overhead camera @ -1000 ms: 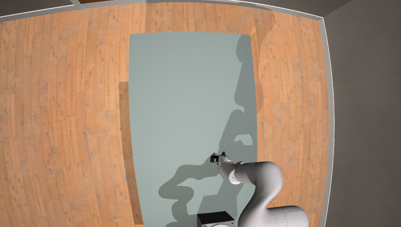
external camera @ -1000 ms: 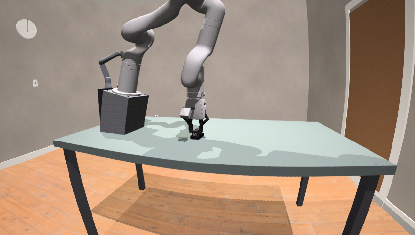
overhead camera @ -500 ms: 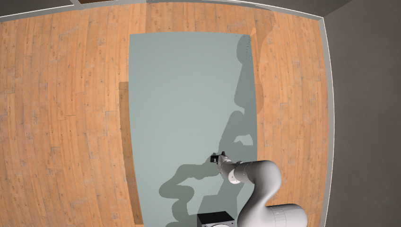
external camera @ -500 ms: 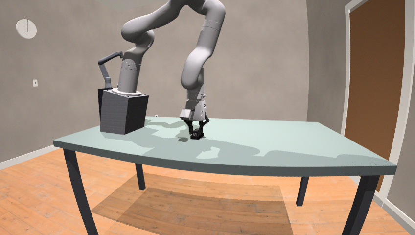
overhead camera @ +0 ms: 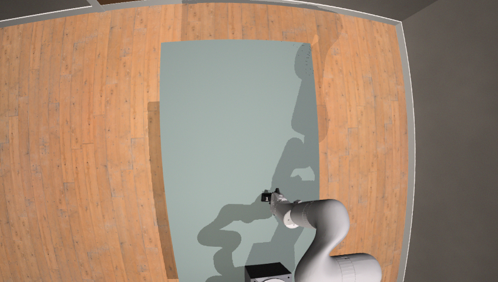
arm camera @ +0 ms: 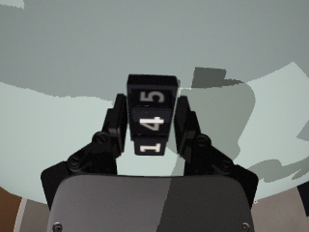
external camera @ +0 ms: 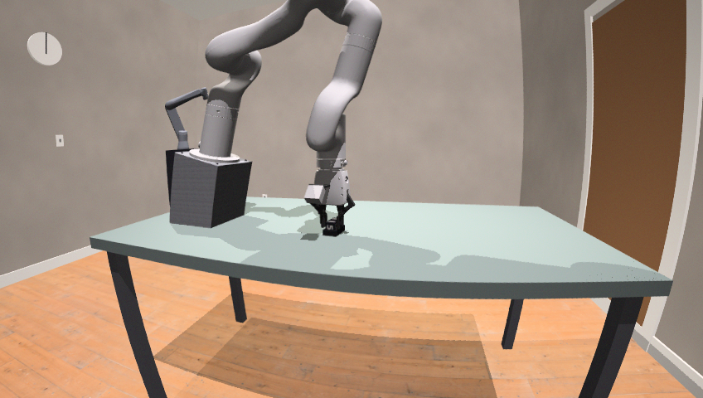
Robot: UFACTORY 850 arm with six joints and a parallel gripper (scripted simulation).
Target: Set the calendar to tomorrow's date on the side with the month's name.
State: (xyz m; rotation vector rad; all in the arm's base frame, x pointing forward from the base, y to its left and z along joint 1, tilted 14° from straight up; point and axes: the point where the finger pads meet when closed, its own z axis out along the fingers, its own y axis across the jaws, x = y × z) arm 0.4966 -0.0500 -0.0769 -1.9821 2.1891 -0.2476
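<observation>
My hand is 1 cm above the black cube. From my hand the other things lie so: black tray: 2 cm to the left, 3 cm below.
</observation>
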